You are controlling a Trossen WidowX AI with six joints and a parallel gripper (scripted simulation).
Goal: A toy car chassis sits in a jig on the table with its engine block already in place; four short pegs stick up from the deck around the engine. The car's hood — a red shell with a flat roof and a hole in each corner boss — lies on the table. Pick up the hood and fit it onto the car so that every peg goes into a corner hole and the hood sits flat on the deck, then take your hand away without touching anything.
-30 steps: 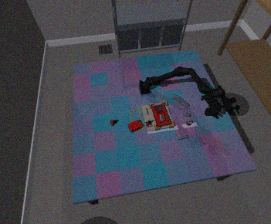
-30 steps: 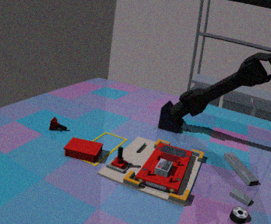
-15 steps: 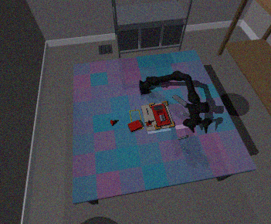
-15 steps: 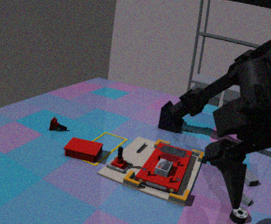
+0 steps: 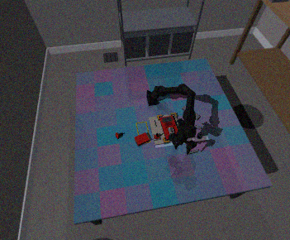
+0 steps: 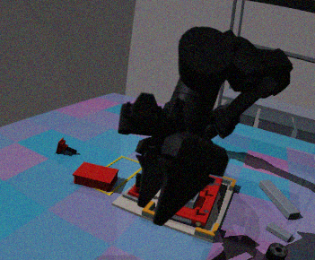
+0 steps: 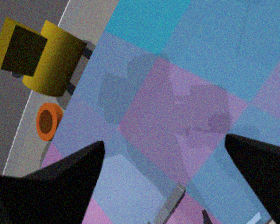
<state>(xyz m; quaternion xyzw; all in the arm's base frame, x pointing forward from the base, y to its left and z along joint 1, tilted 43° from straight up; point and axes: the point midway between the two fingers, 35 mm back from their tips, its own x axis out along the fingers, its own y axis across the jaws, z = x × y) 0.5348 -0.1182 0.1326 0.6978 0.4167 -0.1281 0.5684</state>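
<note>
Right now the red hood is 23 cm behind my gripper tip, 20 cm to the right of it and 12 cm below it. From my gripper tip the other things lie so: grey engine block (22 cm behind, 11 cm below, 4 cm to the left); white jig board (26 cm behind, 13 cm below, 2 cm to the left); small wheel (23 cm to the left, 13 cm below, 13 cm behind).
</note>
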